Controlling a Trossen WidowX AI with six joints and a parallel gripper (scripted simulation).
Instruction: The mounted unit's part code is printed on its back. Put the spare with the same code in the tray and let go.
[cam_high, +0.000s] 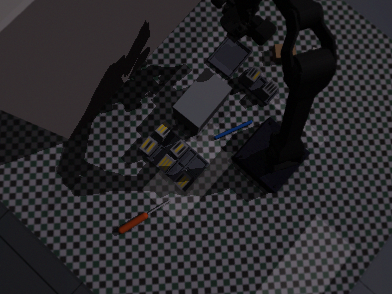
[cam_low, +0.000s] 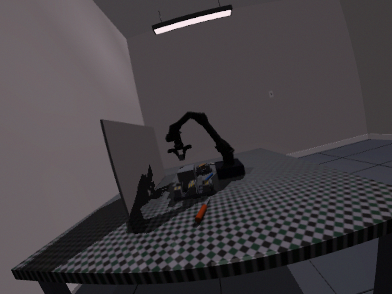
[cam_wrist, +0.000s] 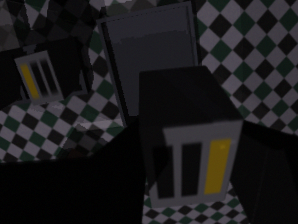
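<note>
The dark grey tray is 130 mm below my gripper tip and 10 mm behind it. The rest, counted from my gripper tip: brown block: 150 mm to the right, 120 mm below, 110 mm behind; then mounted unit: 200 mm to the left, 90 mm behind, 80 mm below; then dark spare block: 30 mm above.
</note>
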